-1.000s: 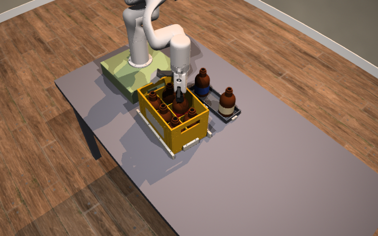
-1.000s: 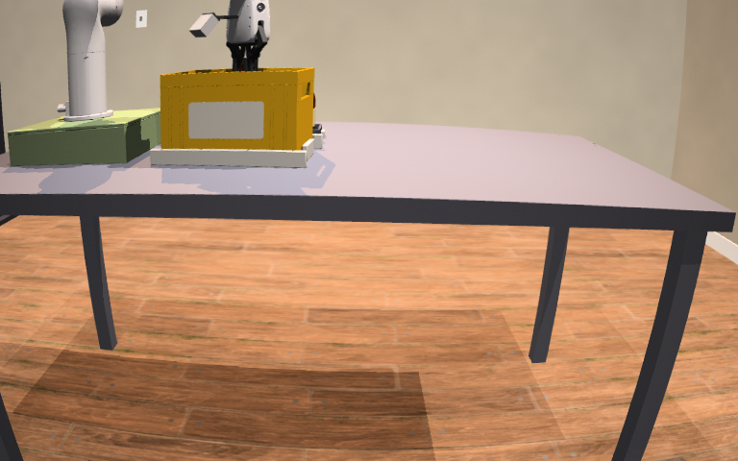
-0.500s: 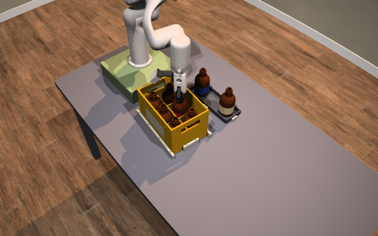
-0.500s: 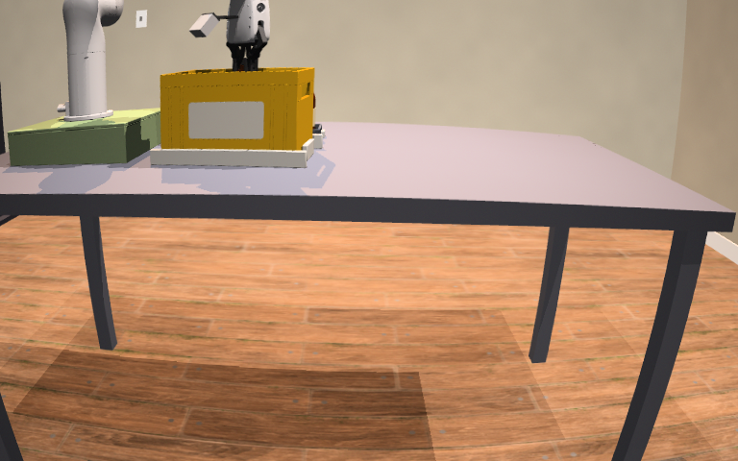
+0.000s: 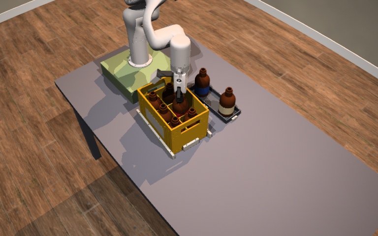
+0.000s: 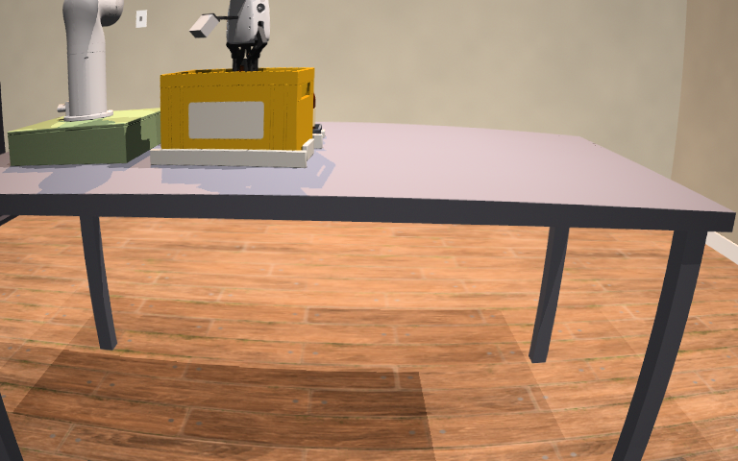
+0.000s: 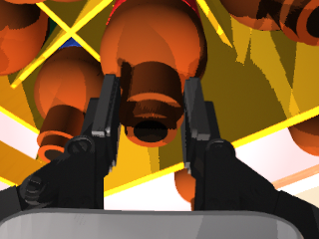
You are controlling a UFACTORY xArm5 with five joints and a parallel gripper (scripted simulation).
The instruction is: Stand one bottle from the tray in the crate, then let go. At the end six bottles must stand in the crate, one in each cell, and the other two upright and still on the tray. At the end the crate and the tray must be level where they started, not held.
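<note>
Now: the yellow crate 4 cm to the right of my hand and 9 cm below it. The rest, counted from my hand: dark tray: 1 cm ahead, 20 cm to the left, 17 cm below.
</note>
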